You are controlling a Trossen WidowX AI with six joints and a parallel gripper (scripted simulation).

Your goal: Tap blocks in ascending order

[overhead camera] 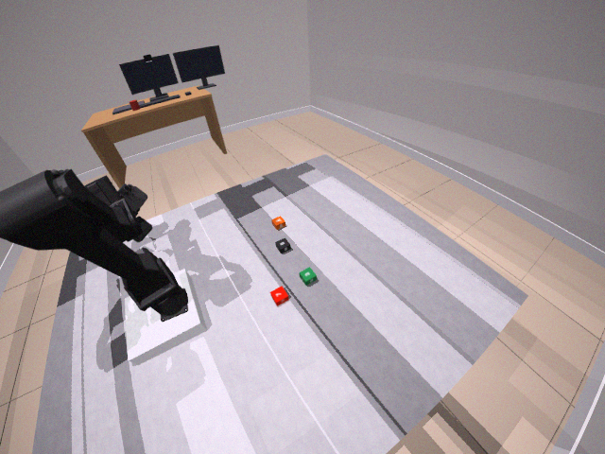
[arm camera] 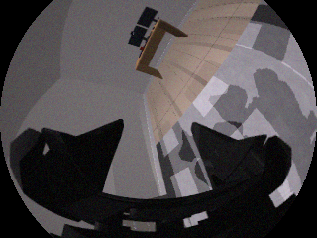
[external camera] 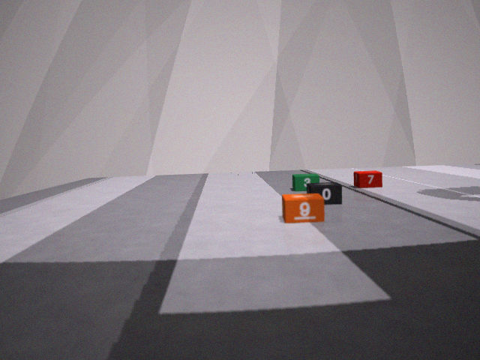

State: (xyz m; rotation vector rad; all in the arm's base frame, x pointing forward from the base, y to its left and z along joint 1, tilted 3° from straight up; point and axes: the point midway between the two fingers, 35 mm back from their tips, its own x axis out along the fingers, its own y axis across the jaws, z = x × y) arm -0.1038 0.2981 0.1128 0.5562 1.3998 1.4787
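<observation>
My gripper tip is 43 cm short of the black block, 25 cm to the left of it and 13 cm above it. Also, from my gripper tip: green block 45 cm ahead, 37 cm to the right, 13 cm below; then orange block 45 cm ahead, 15 cm to the right, 13 cm below; then red block 39 cm to the right, 36 cm ahead, 13 cm below.
</observation>
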